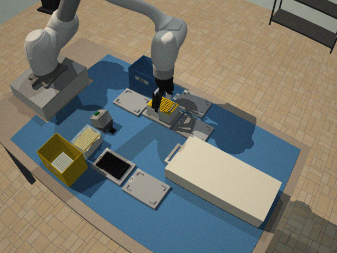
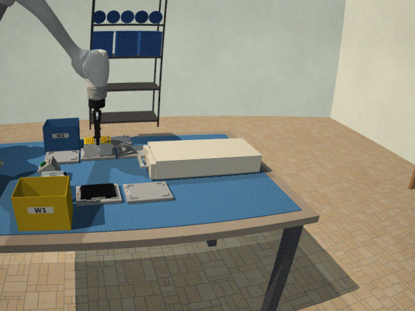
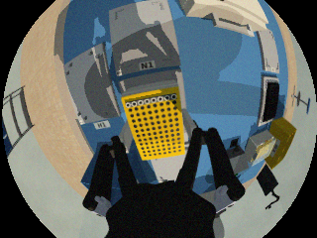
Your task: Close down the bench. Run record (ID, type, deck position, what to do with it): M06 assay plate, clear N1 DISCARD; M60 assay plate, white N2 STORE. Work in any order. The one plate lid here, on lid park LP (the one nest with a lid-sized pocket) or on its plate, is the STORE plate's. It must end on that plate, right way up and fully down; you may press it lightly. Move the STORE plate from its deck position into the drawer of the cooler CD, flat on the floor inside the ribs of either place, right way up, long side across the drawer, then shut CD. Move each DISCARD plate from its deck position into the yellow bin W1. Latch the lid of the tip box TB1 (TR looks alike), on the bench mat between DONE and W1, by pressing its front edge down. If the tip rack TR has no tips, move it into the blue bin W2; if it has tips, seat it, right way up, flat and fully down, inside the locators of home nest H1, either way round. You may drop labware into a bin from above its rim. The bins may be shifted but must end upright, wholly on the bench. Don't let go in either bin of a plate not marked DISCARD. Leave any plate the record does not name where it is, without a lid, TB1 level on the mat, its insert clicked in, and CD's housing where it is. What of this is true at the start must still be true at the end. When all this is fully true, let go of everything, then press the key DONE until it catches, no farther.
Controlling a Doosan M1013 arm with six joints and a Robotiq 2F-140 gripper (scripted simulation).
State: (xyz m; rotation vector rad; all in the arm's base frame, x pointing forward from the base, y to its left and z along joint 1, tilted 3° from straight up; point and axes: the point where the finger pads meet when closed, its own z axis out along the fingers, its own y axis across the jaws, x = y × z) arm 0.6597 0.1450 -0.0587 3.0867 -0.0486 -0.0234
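Right now my hand is 1 cm to the left of the tip rack TR and 1 cm past it. Also, from my hand: done key box (22 cm behind, 21 cm to the right, 1 cm below); blue bin W2 (18 cm behind, 15 cm to the left, 2 cm below); black plate (37 cm to the right, 4 cm below, 3 cm behind).
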